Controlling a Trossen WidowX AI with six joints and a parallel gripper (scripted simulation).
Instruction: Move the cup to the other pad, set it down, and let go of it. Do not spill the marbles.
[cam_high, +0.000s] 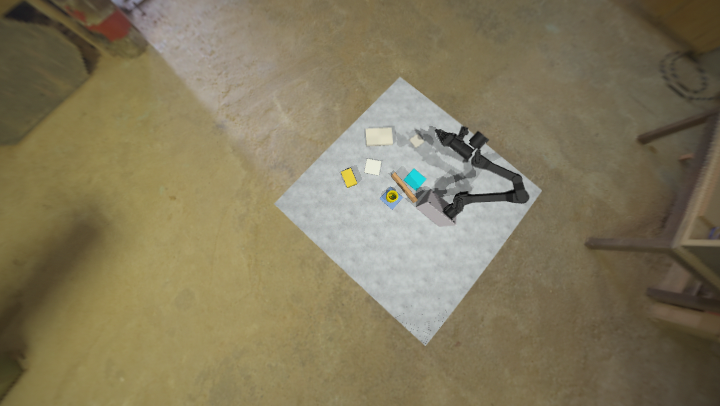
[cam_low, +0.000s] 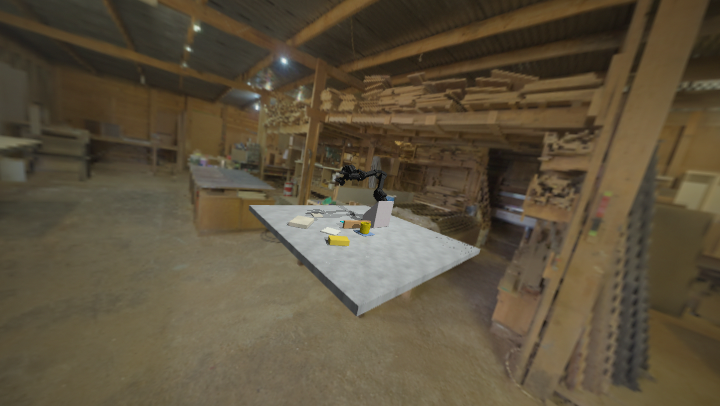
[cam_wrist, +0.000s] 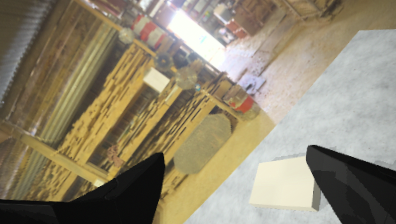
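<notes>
Right now my gripper tip is 34 cm to the right of the yellow cup, 31 cm above it and 8 cm past it. The rest, counted from my gripper tip: cream block (33 cm below, 28 cm ahead, 9 cm to the left); then cyan pad (35 cm below, 14 cm to the left, 10 cm behind); then wooden bar (33 cm below, 24 cm to the left, 9 cm behind).
</notes>
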